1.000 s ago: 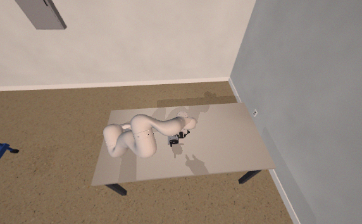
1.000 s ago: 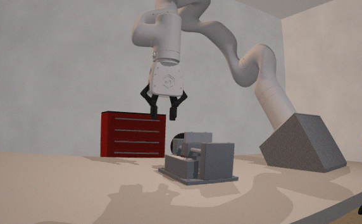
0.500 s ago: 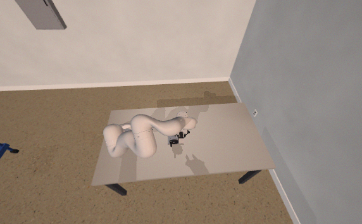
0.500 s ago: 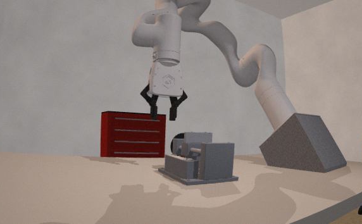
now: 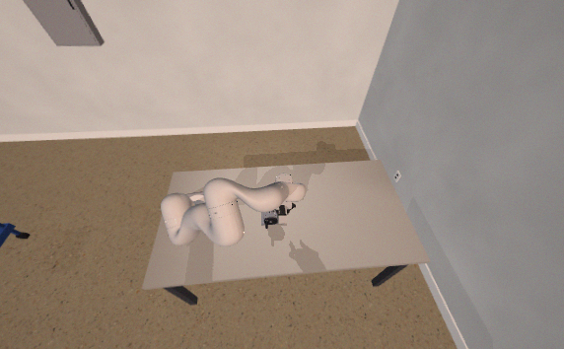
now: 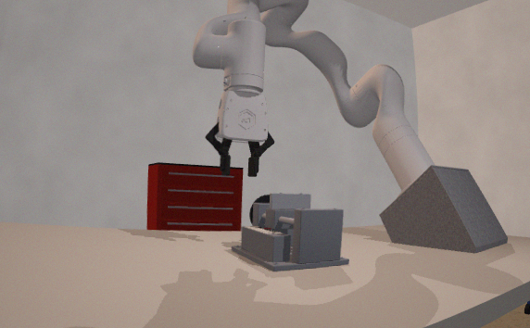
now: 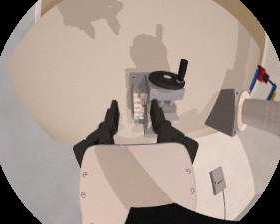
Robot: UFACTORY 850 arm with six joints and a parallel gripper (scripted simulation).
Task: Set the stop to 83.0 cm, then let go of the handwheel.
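Now: the handwheel 90 mm below my hand, 90 mm behind it and 30 mm to the right of it.
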